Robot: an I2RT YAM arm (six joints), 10 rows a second.
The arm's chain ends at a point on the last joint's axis. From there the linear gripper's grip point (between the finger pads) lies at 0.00 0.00 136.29 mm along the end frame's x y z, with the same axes.
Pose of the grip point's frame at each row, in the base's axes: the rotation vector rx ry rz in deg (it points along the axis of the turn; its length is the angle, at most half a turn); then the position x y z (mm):
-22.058, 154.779, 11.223, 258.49, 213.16, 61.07
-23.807, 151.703, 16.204, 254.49, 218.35, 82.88
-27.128, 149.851, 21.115, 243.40, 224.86, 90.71
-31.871, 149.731, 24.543, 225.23, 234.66, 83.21
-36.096, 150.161, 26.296, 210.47, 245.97, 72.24
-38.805, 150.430, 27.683, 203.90, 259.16, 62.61
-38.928, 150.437, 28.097, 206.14, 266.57, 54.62
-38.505, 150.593, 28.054, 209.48, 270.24, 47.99
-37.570, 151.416, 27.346, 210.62, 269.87, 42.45
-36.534, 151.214, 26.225, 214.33, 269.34, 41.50
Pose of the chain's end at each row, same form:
-22.058, 154.779, 11.223, 207.99, 187.10, 184.95
-23.807, 151.703, 16.204, 200.85, 182.55, 202.95
-27.128, 149.851, 21.115, 190.90, 179.62, 208.06
-31.871, 149.731, 24.543, 178.14, 183.11, 200.26
-36.096, 150.161, 26.296, 168.83, 191.47, 190.01
-38.805, 150.430, 27.683, 166.14, 202.60, 180.72
-38.928, 150.437, 28.097, 168.83, 209.43, 172.59
-38.505, 150.593, 28.054, 172.07, 213.30, 166.03
-37.570, 151.416, 27.346, 173.40, 214.55, 161.32
-36.534, 151.214, 26.225, 174.99, 215.58, 160.40

